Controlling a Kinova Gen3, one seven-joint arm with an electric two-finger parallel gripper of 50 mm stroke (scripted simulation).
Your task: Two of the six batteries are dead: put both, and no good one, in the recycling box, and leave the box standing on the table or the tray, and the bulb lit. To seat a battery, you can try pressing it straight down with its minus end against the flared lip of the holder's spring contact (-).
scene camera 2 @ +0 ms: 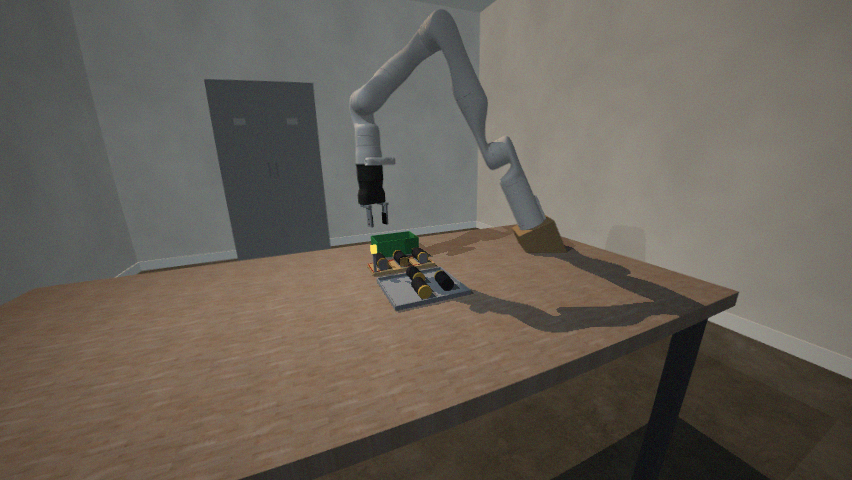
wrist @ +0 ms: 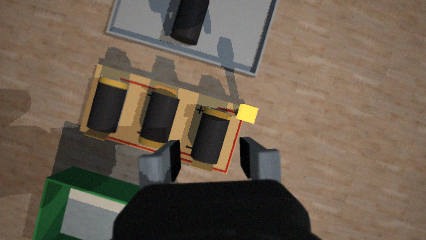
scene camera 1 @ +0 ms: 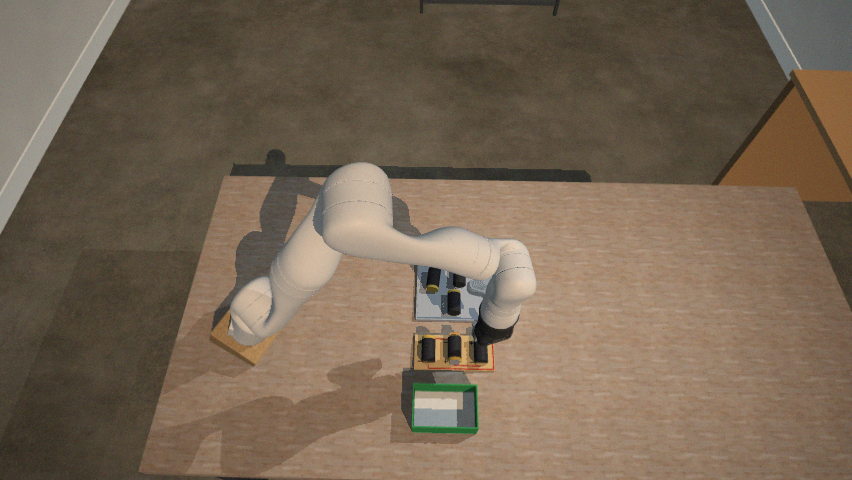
Labels:
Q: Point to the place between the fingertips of the gripper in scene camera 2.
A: At 378, 225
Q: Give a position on a battery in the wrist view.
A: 213, 126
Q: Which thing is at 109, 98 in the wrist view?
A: A battery.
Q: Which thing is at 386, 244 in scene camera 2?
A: A green recycling box.

